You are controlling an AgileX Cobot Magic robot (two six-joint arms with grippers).
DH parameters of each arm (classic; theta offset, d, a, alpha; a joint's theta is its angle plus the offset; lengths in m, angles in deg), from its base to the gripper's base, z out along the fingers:
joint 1: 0 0.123 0 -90
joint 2: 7.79 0 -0.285 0
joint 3: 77.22 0 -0.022 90
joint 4: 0 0.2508 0 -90
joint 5: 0 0 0.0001 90
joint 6: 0 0.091 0 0
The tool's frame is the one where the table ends.
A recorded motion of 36 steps. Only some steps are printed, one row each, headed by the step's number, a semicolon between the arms.
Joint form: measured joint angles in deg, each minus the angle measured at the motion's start. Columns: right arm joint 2, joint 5, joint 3, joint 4, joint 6, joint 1; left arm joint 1, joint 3, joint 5, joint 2, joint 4, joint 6.
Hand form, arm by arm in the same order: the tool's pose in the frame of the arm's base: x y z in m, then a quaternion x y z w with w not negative. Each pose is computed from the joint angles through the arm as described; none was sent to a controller.
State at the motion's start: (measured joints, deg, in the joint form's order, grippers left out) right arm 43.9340 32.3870 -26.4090 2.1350 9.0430 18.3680; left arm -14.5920 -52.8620 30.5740 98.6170 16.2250 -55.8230
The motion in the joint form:
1: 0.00 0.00 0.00 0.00 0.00 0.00; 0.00 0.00 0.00 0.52 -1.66 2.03
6: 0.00 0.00 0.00 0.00 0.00 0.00; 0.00 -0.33 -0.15 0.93 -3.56 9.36
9: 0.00 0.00 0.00 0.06 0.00 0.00; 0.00 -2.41 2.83 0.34 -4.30 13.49
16: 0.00 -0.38 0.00 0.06 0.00 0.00; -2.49 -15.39 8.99 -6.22 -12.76 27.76
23: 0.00 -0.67 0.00 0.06 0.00 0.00; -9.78 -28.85 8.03 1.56 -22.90 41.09
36: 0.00 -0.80 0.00 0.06 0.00 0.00; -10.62 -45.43 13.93 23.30 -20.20 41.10
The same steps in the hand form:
1: 0.1298 0.0450 0.2495 -0.06439 0.92127 0.10562 0.36872; 0.3079 -0.0681 0.1613 -0.23664 0.95551 -0.02098 0.17480
6: 0.1298 0.0450 0.2495 -0.06439 0.92127 0.10562 0.36872; 0.3091 -0.0700 0.1602 -0.18764 0.96702 -0.01942 0.17114
9: 0.1298 0.0451 0.2495 -0.06409 0.92129 0.10603 0.36862; 0.3125 -0.0706 0.1705 -0.16100 0.97223 -0.01222 0.16939
16: 0.1302 0.0452 0.2499 -0.06394 0.92002 0.10672 0.37160; 0.3277 -0.0970 0.2643 -0.07492 0.95977 -0.08051 0.25836
23: 0.1306 0.0453 0.2502 -0.06382 0.91905 0.10725 0.37387; 0.3551 -0.1681 0.2856 0.04821 0.94342 -0.15486 0.28922
36: 0.1307 0.0453 0.2504 -0.06377 0.91861 0.10748 0.37489; 0.4214 -0.2033 0.2019 0.07052 0.96968 -0.10689 0.20814

